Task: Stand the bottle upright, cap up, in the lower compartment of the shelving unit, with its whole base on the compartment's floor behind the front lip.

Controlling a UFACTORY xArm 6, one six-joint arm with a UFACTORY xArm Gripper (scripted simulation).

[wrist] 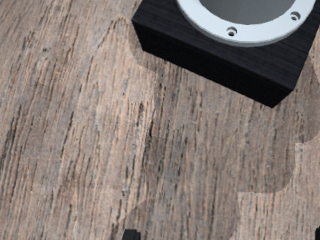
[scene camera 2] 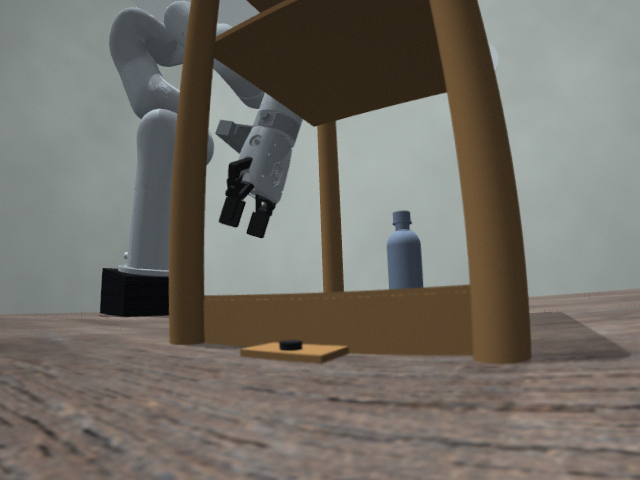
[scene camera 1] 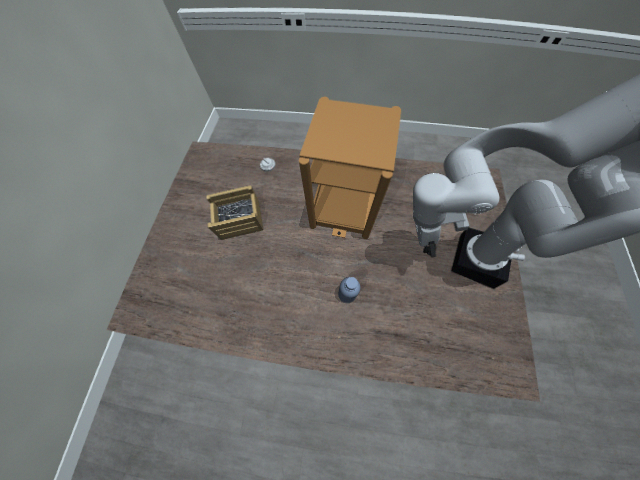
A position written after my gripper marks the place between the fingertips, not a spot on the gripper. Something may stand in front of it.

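Observation:
Scene camera 2 gives me my gripper (scene camera 2: 242, 231), along with a bottle (scene camera 2: 404, 256) and a shelving unit (scene camera 2: 324, 68). I can see the unit in scene camera 1 too (scene camera 1: 343, 137). As for the bottle, it is out of frame in the wrist view.

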